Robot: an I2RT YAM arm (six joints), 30 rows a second.
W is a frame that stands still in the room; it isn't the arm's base.
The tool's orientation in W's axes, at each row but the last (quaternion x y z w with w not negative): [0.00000 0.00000 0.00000 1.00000]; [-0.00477 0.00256 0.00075 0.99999]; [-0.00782 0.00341 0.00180 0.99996]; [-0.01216 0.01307 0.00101 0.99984]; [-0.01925 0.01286 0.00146 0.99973]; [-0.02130 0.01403 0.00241 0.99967]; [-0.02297 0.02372 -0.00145 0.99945]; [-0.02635 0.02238 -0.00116 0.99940]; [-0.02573 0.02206 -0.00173 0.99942]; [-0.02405 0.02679 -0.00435 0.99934]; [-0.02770 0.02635 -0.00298 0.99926]
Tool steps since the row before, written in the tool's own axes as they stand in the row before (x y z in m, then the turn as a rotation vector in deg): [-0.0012 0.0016 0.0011 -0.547 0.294 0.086]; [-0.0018 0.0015 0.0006 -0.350 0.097 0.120]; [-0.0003 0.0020 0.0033 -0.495 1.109 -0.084]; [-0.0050 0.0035 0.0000 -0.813 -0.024 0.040]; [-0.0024 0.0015 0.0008 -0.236 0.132 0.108]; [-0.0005 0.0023 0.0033 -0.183 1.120 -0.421]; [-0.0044 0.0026 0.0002 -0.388 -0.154 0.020]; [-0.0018 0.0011 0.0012 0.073 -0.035 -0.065]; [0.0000 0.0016 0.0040 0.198 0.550 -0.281]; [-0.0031 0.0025 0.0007 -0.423 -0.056 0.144]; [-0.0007 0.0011 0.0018 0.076 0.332 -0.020]
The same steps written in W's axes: [-0.0012 0.0016 0.0011 -0.547 0.294 0.086]; [-0.0018 0.0015 0.0006 -0.350 0.098 0.121]; [-0.0003 0.0021 0.0033 -0.500 1.106 -0.098]; [-0.0050 0.0035 0.0000 -0.812 -0.024 0.062]; [-0.0024 0.0015 0.0008 -0.234 0.135 0.109]; [-0.0004 0.0024 0.0032 -0.201 1.100 -0.463]; [-0.0044 0.0026 0.0003 -0.387 -0.151 0.045]; [-0.0017 0.0012 0.0012 0.070 -0.039 -0.066]; [0.0002 0.0018 0.0039 0.187 0.534 -0.317]; [-0.0030 0.0026 0.0007 -0.415 -0.045 0.169]; [-0.0006 0.0012 0.0018 0.076 0.330 -0.042]
